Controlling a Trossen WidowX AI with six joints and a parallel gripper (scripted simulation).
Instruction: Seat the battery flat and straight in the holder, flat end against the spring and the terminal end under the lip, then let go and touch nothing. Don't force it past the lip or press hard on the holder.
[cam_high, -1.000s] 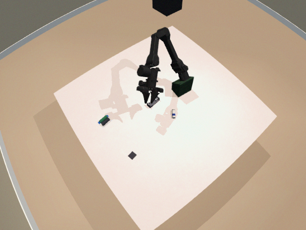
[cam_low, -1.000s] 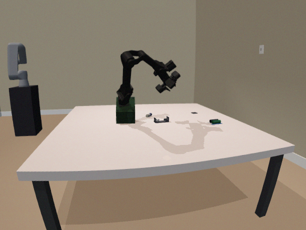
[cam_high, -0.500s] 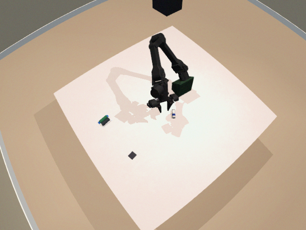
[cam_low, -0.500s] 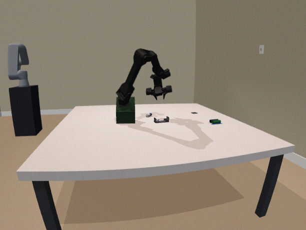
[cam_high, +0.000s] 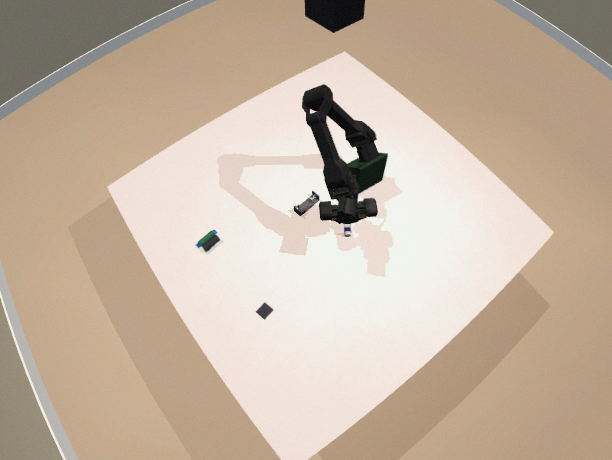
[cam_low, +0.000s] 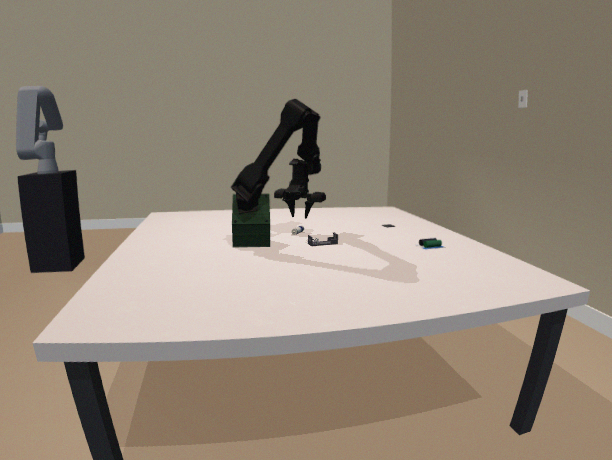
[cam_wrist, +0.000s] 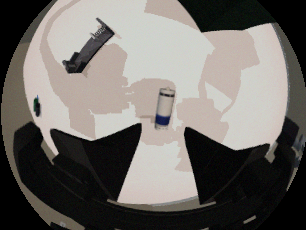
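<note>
Now: the white battery 1 cm behind my gripper tip and 5 cm below it.
</note>
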